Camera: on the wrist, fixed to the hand. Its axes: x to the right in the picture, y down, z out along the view.
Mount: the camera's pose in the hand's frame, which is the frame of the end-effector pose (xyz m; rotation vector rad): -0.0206 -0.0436 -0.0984 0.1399 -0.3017 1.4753
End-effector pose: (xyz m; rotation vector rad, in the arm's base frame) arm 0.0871 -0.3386 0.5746 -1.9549 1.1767 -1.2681
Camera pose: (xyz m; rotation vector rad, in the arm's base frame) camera 0.0109 -0.2967 0.6413 -0.6512 1.6956 -0.2171
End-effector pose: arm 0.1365 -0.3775 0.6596 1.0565 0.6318 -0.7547
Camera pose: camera 0.0796 -0.2943 0.6166 1.1765 -0.5130 0.3590
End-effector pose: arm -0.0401 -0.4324 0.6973 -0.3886 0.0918 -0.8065
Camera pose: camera -0.1065 -0.4748 0.6211 -0.2109 0.0204 0.6996
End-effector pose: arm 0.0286 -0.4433 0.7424 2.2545 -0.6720 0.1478
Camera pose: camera 0.0430 -0.3403 0.7770 1.4354 -2.3938 0.5575
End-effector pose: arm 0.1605 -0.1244 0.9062 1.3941 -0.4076 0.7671
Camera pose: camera 0.1588 -0.0336 0.8449 1.1737 -1.7296 1.7620
